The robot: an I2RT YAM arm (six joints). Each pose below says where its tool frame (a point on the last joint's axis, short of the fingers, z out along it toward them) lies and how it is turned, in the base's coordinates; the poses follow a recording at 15 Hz.
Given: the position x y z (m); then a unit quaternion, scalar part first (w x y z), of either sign.
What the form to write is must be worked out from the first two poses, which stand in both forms.
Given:
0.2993, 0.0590, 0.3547, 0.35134, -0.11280, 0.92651, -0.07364
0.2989, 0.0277, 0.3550, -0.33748, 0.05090, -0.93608, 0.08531
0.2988, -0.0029, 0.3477, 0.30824, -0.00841, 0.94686, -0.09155
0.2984, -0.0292, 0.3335, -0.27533, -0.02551, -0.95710, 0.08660
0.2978, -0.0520, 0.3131, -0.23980, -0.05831, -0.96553, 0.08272
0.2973, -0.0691, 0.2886, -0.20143, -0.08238, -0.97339, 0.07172
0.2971, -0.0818, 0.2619, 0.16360, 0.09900, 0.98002, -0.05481
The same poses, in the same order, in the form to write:
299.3, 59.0, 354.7; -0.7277, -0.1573, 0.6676; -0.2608, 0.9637, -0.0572; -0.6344, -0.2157, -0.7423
298.9, 27.7, 355.0; -0.7670, -0.0377, 0.6405; -0.1529, 0.9803, -0.1254; -0.6231, -0.1941, -0.7577
298.8, -2.9, 347.7; -0.8098, 0.0405, 0.5853; -0.0724, 0.9831, -0.1682; -0.5822, -0.1786, -0.7932
298.4, -29.2, 333.5; -0.8471, 0.0965, 0.5226; 0.0011, 0.9837, -0.1798; -0.5315, -0.1517, -0.8334
297.8, -52.0, 313.1; -0.8782, 0.1523, 0.4534; 0.0729, 0.9795, -0.1877; -0.4727, -0.1318, -0.8713
297.3, -69.1, 288.6; -0.9053, 0.1893, 0.3803; 0.1315, 0.9761, -0.1728; -0.4040, -0.1064, -0.9086
297.1, -81.8, 261.9; -0.9269, 0.2120, 0.3098; 0.1761, 0.9744, -0.1398; -0.3315, -0.0750, -0.9405

